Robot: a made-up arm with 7 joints.
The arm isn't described. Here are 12 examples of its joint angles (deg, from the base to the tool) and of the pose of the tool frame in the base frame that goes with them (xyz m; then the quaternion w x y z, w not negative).
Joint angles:
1: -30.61 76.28 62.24 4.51 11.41 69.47 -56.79
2: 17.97 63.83 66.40 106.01 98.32 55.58 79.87
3: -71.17 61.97 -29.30 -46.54 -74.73 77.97 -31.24
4: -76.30 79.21 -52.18 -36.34 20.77 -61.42 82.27
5: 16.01 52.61 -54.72 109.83 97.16 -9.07 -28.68
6: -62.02 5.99 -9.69 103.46 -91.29 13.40 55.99
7: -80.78 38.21 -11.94 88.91 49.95 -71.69 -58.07
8: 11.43 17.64 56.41 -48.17 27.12 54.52 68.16
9: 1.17 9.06 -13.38 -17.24 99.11 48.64 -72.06
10: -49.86 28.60 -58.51 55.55 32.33 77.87 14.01
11: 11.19 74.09 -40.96 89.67 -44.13 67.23 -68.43
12: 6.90 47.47 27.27 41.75 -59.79 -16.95 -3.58
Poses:
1: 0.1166 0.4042 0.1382 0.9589 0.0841 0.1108 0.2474
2: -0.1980 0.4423 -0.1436 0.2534 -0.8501 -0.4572 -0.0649
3: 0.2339 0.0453 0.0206 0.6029 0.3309 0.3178 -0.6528
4: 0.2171 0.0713 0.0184 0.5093 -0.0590 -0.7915 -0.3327
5: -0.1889 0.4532 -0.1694 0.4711 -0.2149 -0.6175 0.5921
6: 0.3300 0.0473 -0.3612 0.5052 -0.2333 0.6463 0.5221
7: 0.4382 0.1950 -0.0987 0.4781 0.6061 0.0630 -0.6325
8: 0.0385 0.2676 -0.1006 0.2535 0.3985 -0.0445 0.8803
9: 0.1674 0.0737 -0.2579 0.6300 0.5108 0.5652 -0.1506
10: 0.3341 0.1577 -0.3037 0.3458 0.8192 0.3842 0.2484
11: -0.1098 0.4886 -0.0898 0.3060 -0.2806 0.7761 0.4747
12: 0.0615 0.4313 -0.2439 0.8993 -0.0363 0.0553 0.4324
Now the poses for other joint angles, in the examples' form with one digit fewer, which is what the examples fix.
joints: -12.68 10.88 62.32 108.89 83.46 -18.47 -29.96
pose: -0.032 0.082 -0.474 0.661 -0.104 0.632 -0.390
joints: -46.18 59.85 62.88 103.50 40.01 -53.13 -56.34
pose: 0.229 0.412 -0.197 0.956 0.216 0.100 -0.172
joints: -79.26 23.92 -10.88 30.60 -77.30 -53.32 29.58
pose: 0.438 0.066 0.046 0.687 -0.587 -0.406 0.139
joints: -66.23 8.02 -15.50 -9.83 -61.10 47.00 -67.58
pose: 0.331 -0.094 -0.004 0.361 -0.134 -0.052 -0.921
